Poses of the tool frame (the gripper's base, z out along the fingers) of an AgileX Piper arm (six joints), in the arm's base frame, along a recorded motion.
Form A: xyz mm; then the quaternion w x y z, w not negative.
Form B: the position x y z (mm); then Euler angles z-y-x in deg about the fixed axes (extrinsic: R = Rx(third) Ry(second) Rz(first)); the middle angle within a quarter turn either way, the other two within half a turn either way. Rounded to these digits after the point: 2 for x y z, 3 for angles.
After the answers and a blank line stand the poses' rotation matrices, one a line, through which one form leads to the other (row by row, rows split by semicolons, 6 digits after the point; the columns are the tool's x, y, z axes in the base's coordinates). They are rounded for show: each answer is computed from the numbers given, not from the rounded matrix.
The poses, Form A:
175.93 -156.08 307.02 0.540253 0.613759 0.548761 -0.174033
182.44 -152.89 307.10 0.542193 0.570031 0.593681 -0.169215
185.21 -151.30 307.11 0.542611 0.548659 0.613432 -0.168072
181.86 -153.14 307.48 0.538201 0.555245 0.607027 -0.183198
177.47 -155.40 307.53 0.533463 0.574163 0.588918 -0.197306
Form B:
175.93 -156.08 307.02 -68.631 22.291 112.607
182.44 -152.89 307.10 -74.548 26.799 113.421
185.21 -151.30 307.11 -77.421 28.769 113.865
181.86 -153.14 307.48 -77.328 26.741 113.322
177.47 -155.40 307.53 -75.551 23.688 112.672

0.337147 0.861658 0.379311; 0.485571 0.186024 -0.854176; -0.806569 0.472165 -0.355678
0.237818 0.860328 0.450864; 0.493339 0.292861 -0.819054; -0.836695 0.417214 -0.354786
0.190906 0.855525 0.481281; 0.490734 0.341450 -0.801618; -0.850138 0.389215 -0.354650
0.195914 0.871292 0.449965; 0.476902 0.316283 -0.820079; -0.856844 0.375254 -0.353557
0.228492 0.886781 0.401760; 0.465759 0.262814 -0.844984; -0.854904 0.380195 -0.352975

